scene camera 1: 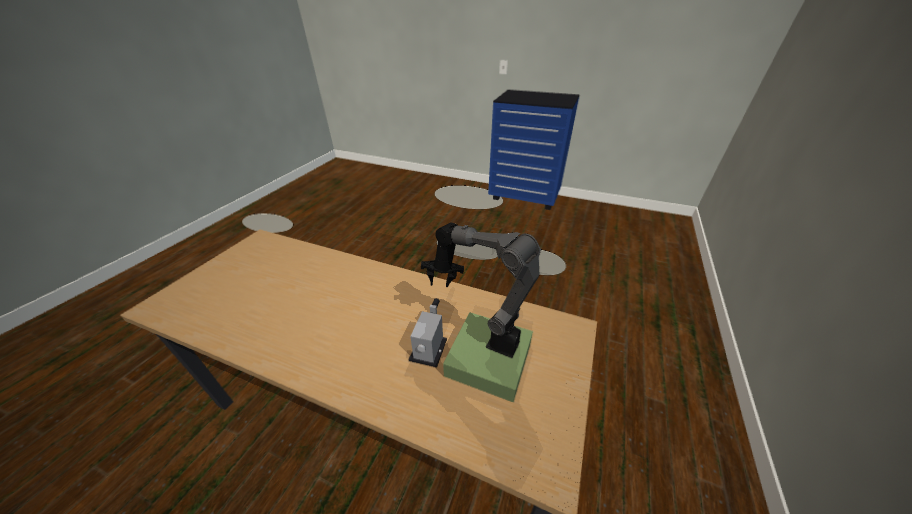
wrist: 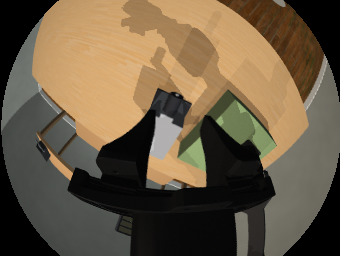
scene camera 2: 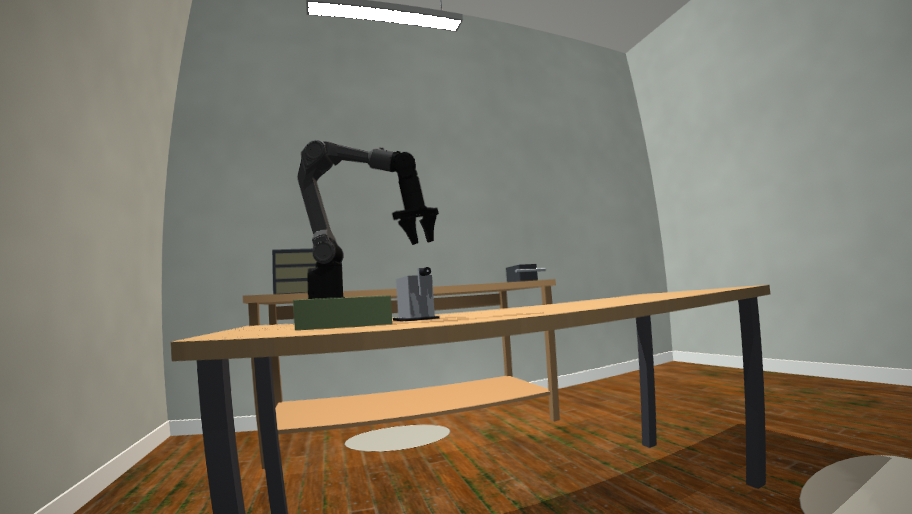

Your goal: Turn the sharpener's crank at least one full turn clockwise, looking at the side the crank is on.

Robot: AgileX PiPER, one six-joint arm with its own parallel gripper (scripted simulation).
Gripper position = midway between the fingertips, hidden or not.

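Grey pencil sharpener (wrist: 165,135), visible. My gripper (scene camera 2: 423,242), also (wrist: 179,120).
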